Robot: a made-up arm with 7 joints. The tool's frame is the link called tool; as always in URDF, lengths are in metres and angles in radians.
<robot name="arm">
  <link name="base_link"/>
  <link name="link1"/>
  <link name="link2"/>
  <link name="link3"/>
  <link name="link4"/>
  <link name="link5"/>
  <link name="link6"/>
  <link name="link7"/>
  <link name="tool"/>
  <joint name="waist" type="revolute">
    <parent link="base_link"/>
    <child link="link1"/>
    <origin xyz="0.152 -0.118 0.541" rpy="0 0 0"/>
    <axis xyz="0 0 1"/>
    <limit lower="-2.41" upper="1.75" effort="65" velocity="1.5"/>
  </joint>
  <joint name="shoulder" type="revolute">
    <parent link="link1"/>
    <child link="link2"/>
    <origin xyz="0.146 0.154 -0.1" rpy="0 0 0"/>
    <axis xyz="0 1 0"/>
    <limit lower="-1.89" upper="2.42" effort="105" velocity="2"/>
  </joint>
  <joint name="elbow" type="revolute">
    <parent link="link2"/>
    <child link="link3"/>
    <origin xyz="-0.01 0.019 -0.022" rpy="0 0 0"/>
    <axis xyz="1 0 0"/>
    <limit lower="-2.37" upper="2.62" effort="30" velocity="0.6"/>
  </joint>
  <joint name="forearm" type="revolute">
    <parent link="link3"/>
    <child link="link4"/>
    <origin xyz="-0.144 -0.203 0.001" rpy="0 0 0"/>
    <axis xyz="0 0 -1"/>
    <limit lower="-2.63" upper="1.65" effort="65" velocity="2"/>
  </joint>
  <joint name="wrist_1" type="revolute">
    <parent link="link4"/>
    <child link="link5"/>
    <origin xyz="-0.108 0.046 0.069" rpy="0 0 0"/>
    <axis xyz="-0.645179 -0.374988 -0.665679"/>
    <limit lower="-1.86" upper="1.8" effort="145" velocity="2.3"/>
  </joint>
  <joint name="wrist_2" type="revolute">
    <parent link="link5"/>
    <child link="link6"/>
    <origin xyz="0.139 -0.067 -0.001" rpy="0 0 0"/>
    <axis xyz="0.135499 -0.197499 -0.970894"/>
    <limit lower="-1.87" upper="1.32" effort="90" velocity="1.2"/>
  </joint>
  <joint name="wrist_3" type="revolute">
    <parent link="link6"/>
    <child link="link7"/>
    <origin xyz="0.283 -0.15 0.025" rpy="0 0 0"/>
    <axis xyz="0 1 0"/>
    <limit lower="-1.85" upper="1.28" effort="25" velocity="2.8"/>
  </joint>
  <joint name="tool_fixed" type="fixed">
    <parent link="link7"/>
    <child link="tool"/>
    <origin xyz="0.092 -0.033 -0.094" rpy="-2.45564 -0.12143 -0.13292"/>
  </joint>
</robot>
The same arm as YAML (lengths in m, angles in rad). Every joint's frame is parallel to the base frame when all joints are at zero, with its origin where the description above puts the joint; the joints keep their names.
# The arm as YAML. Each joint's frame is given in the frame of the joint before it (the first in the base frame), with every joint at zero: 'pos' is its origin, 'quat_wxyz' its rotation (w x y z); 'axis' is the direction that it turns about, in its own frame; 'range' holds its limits. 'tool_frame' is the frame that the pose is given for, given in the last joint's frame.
length_unit: m
angle_unit: rad
joints:
  - joint: waist
    pos: [0.152, -0.118, 0.541]
    quat_wxyz: [1.0, 0.0, 0.0, 0.0]
    axis: "+z"
    range: [-2.41, 1.75]
  - joint: shoulder
    pos: [0.146, 0.154, -0.1]
    quat_wxyz: [1.0, 0.0, 0.0, 0.0]
    axis: "+y"
    range: [-1.89, 2.42]
  - joint: elbow
    pos: [-0.01, 0.019, -0.022]
    quat_wxyz: [1.0, 0.0, 0.0, 0.0]
    axis: "+x"
    range: [-2.37, 2.62]
  - joint: forearm
    pos: [-0.144, -0.203, 0.001]
    quat_wxyz: [1.0, 0.0, 0.0, 0.0]
    axis: "-z"
    range: [-2.63, 1.65]
  - joint: wrist_1
    pos: [-0.108, 0.046, 0.069]
    quat_wxyz: [1.0, 0.0, 0.0, 0.0]
    axis: [-0.645179, -0.374988, -0.665679]
    range: [-1.86, 1.8]
  - joint: wrist_2
    pos: [0.139, -0.067, -0.001]
    quat_wxyz: [1.0, 0.0, 0.0, 0.0]
    axis: [0.135499, -0.197499, -0.970894]
    range: [-1.87, 1.32]
  - joint: wrist_3
    pos: [0.283, -0.15, 0.025]
    quat_wxyz: [1.0, 0.0, 0.0, 0.0]
    axis: "+y"
    range: [-1.85, 1.28]
tool_frame:
  pos: [0.092, -0.033, -0.094]
  quat_wxyz: [0.331136, -0.939303, 0.042068, -0.07931]

